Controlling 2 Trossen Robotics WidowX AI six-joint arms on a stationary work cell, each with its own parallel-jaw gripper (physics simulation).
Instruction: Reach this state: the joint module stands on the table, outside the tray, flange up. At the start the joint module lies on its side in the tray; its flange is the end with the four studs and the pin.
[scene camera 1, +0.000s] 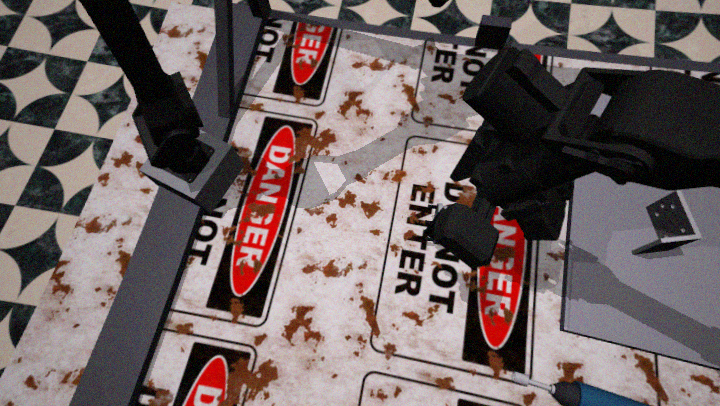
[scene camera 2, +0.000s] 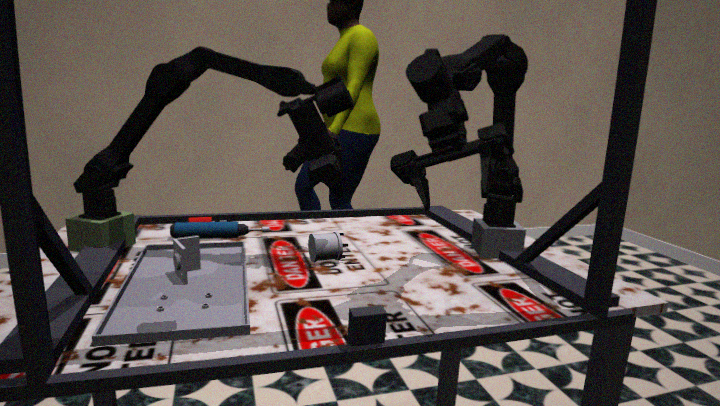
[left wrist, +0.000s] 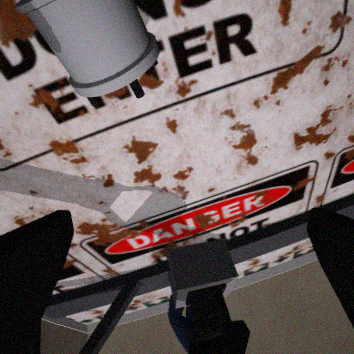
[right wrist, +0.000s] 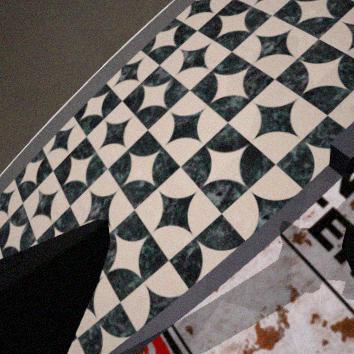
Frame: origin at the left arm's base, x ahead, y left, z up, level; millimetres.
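Where they show: left gripper, fingertip midpoint: (scene camera 1: 440, 205) (scene camera 2: 341, 188) (left wrist: 191, 220); right gripper, fingertip midpoint: (scene camera 2: 455, 202) (right wrist: 228, 235); left arm's base, origin of the base link: (scene camera 2: 100, 215); right arm's base, origin of the base link: (scene camera 1: 186, 157) (scene camera 2: 498, 223) (left wrist: 204, 293).
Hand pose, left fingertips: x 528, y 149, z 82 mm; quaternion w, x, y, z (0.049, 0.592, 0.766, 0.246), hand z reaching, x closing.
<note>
Each offset is from my left fingertips to the centre of the thing.
The joint module @[126 mm down, 16 mm back, 33 mm right] (scene camera 2: 325, 246) (left wrist: 95, 47) lies on its side on the table, outside the tray @[149 mm down, 216 mm back, 262 mm right] (scene camera 1: 564, 297) (scene camera 2: 171, 334). Its flange studs point right in scene camera 2 and toward the lower edge in the left wrist view. In scene camera 1 it does not show; the left arm covers that area. My left gripper (scene camera 2: 308, 166) (left wrist: 191, 220) is open and empty, raised above the table near the module and apart from it. My right gripper (scene camera 2: 464, 199) (right wrist: 228, 235) is open and empty, over the back right of the table in scene camera 2, well away from the module.
An angle bracket @[118 mm down, 229 mm back, 232 mm right] (scene camera 1: 670, 216) (scene camera 2: 189, 254) and several small nuts @[151 mm down, 210 mm back, 336 mm right] (scene camera 2: 163, 297) are in the tray. A blue screwdriver @[137 mm down, 319 mm back, 19 mm left] (scene camera 1: 600, 395) (scene camera 2: 205, 229) lies behind the tray in scene camera 2. A dark block @[126 mm down, 158 mm ahead, 357 mm right] (scene camera 1: 493, 33) (scene camera 2: 367, 325) sits at the frame edge. A person (scene camera 2: 355, 75) stands behind the table.
</note>
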